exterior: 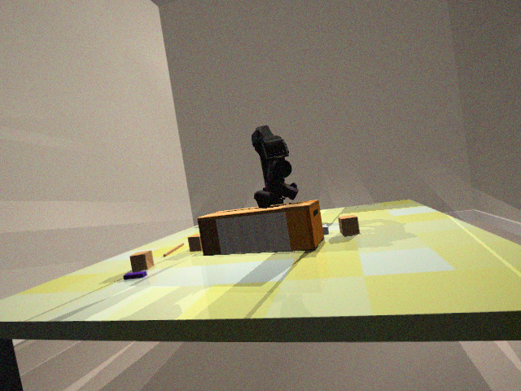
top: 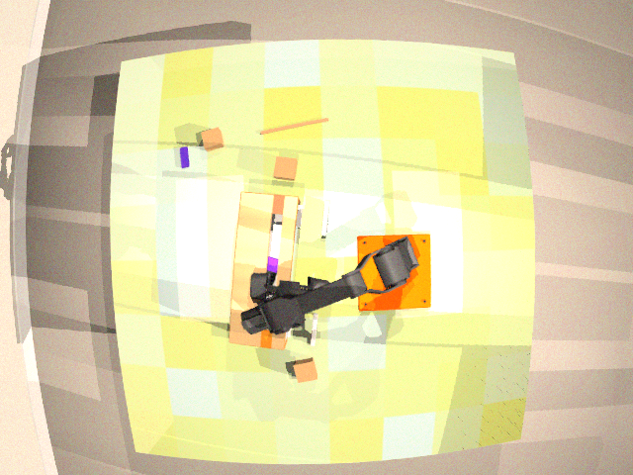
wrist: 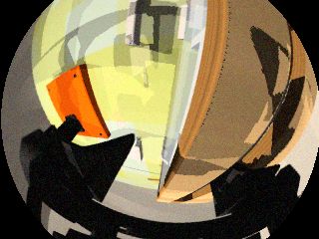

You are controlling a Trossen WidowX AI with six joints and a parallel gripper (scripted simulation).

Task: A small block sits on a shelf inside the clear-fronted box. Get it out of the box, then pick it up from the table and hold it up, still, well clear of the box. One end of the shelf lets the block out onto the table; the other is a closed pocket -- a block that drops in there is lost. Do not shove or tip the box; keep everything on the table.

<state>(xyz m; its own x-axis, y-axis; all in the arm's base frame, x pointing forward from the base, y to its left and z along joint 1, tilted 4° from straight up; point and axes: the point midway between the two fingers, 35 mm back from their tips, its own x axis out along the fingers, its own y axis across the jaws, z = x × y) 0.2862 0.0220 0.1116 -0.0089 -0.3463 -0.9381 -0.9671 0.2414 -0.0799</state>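
The purple block is 4 cm to the right of my gripper tip and 4 cm ahead of it. From my gripper tip the other things lie so: thin stick (40 cm to the right, 8 cm below, 6 cm behind); then box (3 cm ahead, 2 cm below, 1 cm to the right).
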